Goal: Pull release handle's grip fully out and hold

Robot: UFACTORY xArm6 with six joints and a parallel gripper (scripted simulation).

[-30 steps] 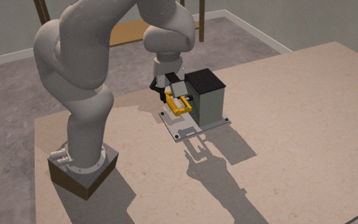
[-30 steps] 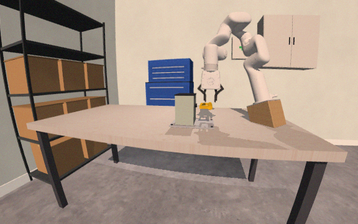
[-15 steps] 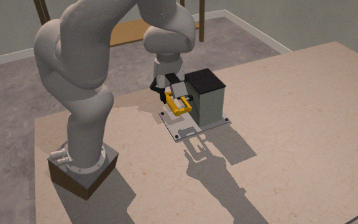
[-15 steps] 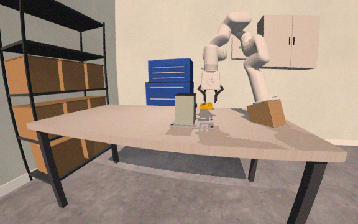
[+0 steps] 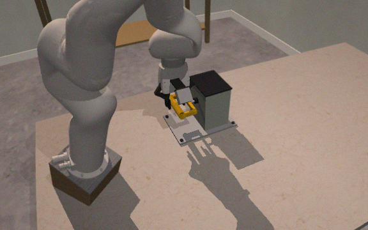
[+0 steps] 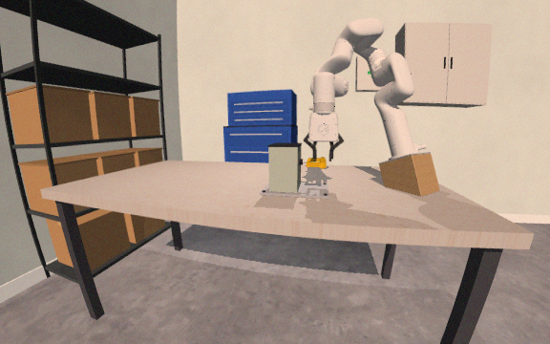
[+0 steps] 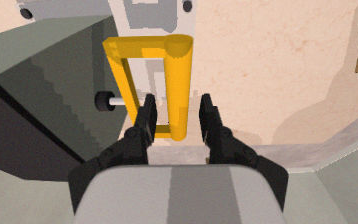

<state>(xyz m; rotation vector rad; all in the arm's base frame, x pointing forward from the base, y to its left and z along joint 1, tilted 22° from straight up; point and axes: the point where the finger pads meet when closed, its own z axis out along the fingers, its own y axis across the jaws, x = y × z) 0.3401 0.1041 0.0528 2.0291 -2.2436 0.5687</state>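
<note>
The grey baseplate lies 90 mm ahead of my hand, 10 mm to the right of it and 130 mm below it.
</note>
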